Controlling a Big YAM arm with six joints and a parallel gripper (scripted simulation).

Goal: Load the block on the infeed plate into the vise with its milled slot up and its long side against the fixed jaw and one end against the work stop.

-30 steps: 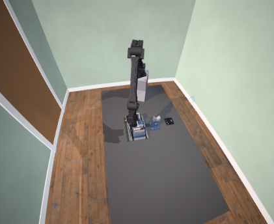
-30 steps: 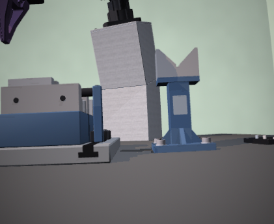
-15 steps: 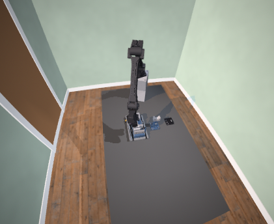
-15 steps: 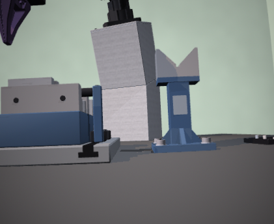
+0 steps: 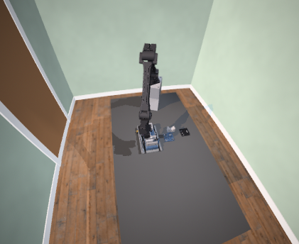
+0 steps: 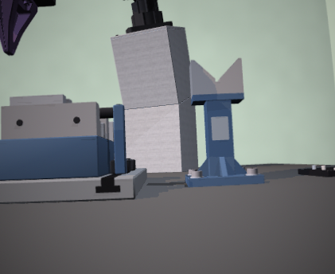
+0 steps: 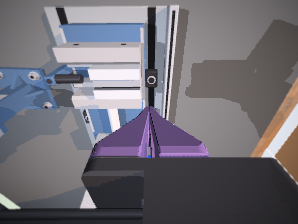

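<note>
My gripper is now 70 mm above the part, 40 mm to the right of it and 10 mm short of it. Also, from my hand: dark work stop rod (110 mm to the left, 80 mm below, 20 mm ahead); then moving jaw (100 mm below, 70 mm to the left, 20 mm behind); then fixed jaw (100 mm below, 50 mm to the left, 40 mm ahead).
</note>
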